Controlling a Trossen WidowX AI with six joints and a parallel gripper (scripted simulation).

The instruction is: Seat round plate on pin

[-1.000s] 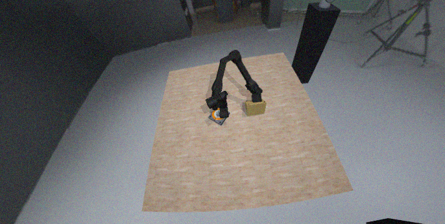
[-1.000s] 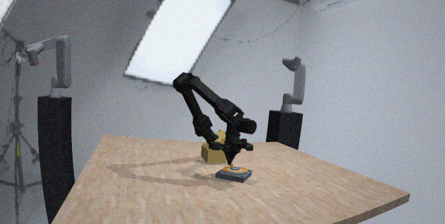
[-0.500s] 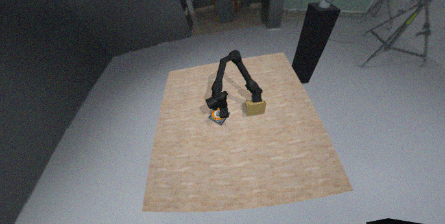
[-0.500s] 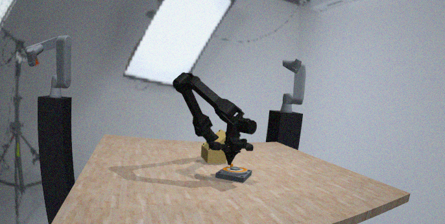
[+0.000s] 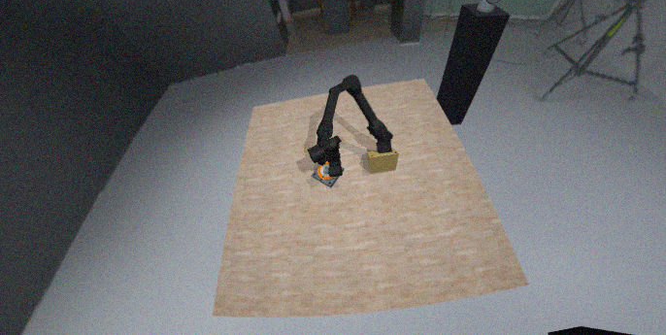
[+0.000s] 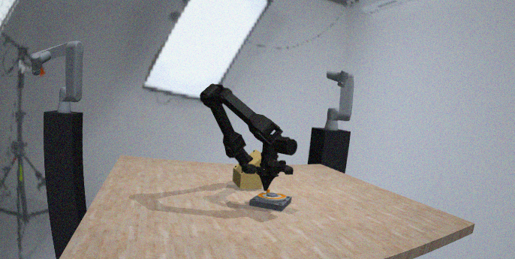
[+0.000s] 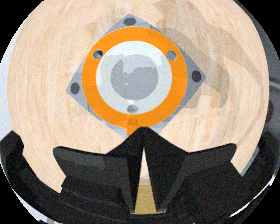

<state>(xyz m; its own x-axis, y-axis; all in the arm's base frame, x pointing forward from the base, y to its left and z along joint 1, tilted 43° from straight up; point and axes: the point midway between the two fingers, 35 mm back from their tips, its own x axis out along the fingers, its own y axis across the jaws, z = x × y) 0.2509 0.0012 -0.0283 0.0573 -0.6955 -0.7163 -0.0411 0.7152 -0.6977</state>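
The base is 50 mm ahead of my gripper tip, 20 mm below it and 10 mm to the left of it.
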